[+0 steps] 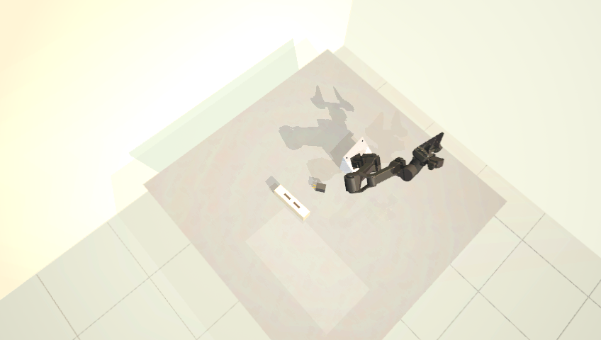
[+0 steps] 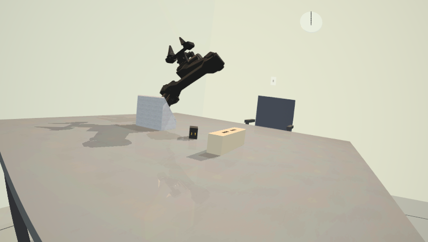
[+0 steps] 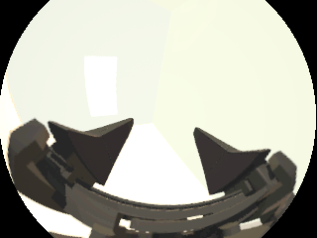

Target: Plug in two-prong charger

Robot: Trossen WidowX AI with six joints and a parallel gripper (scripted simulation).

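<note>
The dark two-prong charger lies 440 mm below my gripper tip, 420 mm ahead of it and 220 mm to the right of it.
</note>
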